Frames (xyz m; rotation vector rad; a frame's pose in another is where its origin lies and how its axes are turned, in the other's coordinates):
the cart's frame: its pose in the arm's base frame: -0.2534 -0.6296 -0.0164 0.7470 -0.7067 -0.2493
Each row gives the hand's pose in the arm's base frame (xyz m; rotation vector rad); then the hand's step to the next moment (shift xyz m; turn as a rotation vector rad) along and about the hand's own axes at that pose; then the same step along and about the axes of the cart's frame.
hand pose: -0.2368 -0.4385 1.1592 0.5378 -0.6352 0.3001
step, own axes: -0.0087 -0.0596 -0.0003 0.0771 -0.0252 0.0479
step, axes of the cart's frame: 0.0219 -0.0561 -0.0005 0.0881 0.0196 0.0270
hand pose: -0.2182 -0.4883 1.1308 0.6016 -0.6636 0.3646
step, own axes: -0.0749 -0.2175 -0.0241 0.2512 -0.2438 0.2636
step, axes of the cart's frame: 0.0441 -0.2244 -0.0347 0.3965 -0.0729 0.1718
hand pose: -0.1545 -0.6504 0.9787 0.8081 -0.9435 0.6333
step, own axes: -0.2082 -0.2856 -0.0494 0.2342 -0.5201 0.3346
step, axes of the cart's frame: 0.0290 -0.3105 -0.1734 0.5817 -0.2864 0.1300
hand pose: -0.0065 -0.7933 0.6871 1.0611 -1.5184 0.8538
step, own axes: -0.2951 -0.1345 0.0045 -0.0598 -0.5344 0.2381
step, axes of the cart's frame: -0.0414 -0.2048 -0.2481 0.4337 -0.3763 -0.1270
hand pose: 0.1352 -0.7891 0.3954 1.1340 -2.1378 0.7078
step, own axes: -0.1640 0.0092 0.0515 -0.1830 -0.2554 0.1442
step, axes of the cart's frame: -0.0630 -0.0694 -0.1444 0.1601 -0.2302 -0.2022
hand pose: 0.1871 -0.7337 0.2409 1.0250 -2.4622 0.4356
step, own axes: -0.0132 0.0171 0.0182 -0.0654 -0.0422 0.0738
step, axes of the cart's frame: -0.0238 -0.0084 -0.0126 0.0034 -0.0813 -0.0698
